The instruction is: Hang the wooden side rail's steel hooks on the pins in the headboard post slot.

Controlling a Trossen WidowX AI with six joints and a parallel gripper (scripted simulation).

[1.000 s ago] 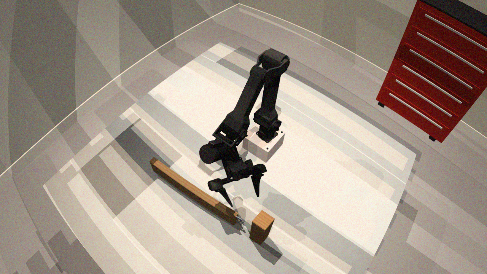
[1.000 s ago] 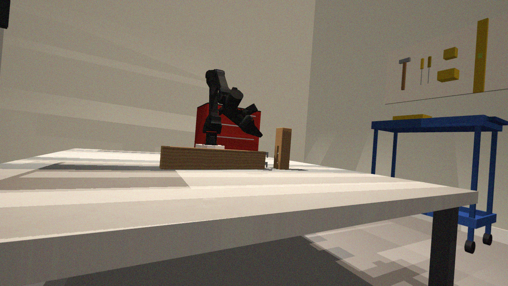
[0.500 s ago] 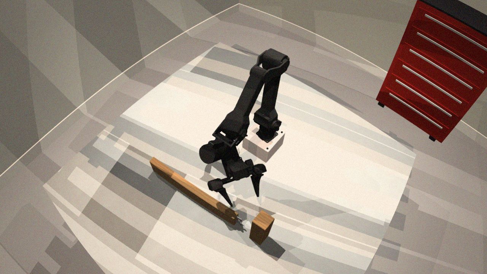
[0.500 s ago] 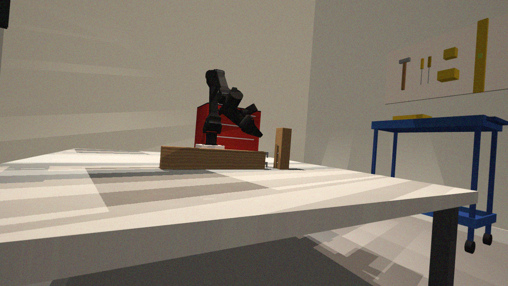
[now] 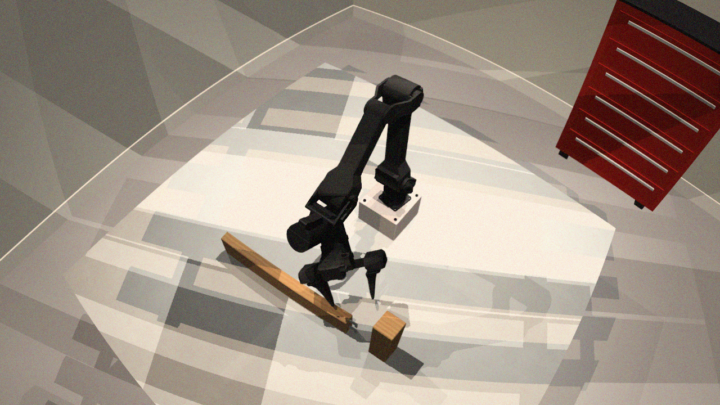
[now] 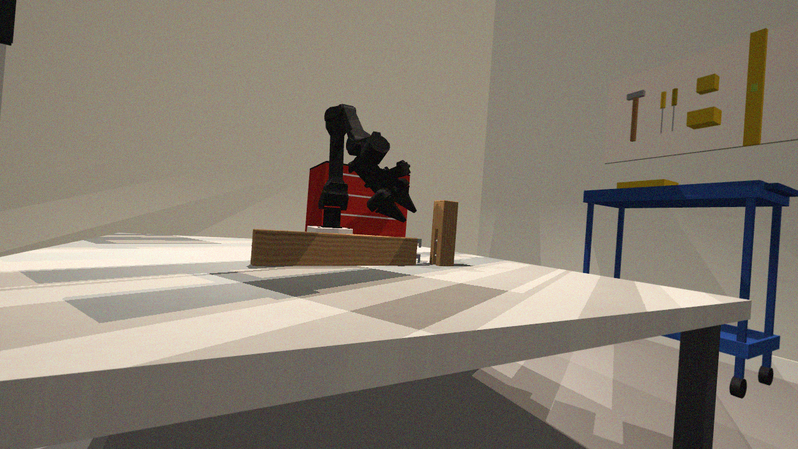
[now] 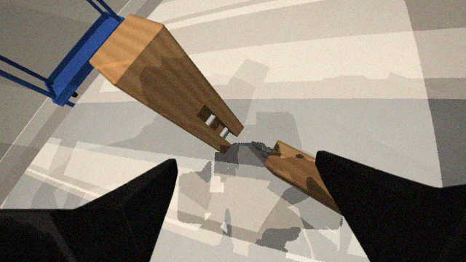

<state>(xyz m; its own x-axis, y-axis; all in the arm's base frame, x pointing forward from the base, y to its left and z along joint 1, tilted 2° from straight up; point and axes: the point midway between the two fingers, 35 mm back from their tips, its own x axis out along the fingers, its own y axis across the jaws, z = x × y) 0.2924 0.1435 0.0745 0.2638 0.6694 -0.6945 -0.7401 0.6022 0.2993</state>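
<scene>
Now: gripper tip 100 mm to the right of the headboard post and 50 mm above it.
</scene>
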